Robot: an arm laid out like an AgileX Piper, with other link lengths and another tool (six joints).
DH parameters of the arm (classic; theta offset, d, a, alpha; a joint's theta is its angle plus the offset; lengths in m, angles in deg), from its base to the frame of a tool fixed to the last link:
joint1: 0 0.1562 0 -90
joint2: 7.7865 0 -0.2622 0
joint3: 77.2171 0 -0.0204 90
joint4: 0 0.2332 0 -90
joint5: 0 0 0 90
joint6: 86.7 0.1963 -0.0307 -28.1
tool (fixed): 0 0.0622 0 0
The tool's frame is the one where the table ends.
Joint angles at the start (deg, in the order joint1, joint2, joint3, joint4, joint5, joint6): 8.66 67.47 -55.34 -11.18 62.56 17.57
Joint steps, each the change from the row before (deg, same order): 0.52 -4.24 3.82 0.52 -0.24 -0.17; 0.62 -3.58 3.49 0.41 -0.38 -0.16; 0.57 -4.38 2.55 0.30 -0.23 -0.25; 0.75 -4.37 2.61 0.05 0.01 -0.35; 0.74 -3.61 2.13 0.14 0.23 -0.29; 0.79 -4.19 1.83 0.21 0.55 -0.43; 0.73 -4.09 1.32 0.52 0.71 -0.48; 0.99 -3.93 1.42 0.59 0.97 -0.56; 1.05 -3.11 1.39 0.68 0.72 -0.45; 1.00 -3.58 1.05 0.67 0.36 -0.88; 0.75 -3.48 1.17 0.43 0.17 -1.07
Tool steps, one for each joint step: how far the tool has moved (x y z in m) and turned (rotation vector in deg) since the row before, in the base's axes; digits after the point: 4 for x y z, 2 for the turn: -0.0158 0.0020 -0.0033 0.55 -0.55 0.66; -0.0132 0.0023 -0.0051 0.42 -0.37 0.79; -0.0100 0.0019 0.0029 0.56 -1.95 0.81; -0.0105 0.0014 0.0012 0.22 -1.68 1.06; -0.0090 0.0016 -0.0003 0.25 -1.18 0.95; -0.0091 0.0017 0.0022 0.38 -1.71 1.07; -0.0081 0.0026 0.0035 0.73 -1.88 1.05; -0.0088 0.0034 0.0008 0.66 -1.36 1.37; -0.0073 0.0041 -0.0018 0.68 -0.80 1.41; -0.0053 0.0046 0.0026 0.74 -1.94 1.78; -0.0045 0.0031 0.0020 0.39 -2.00 1.67
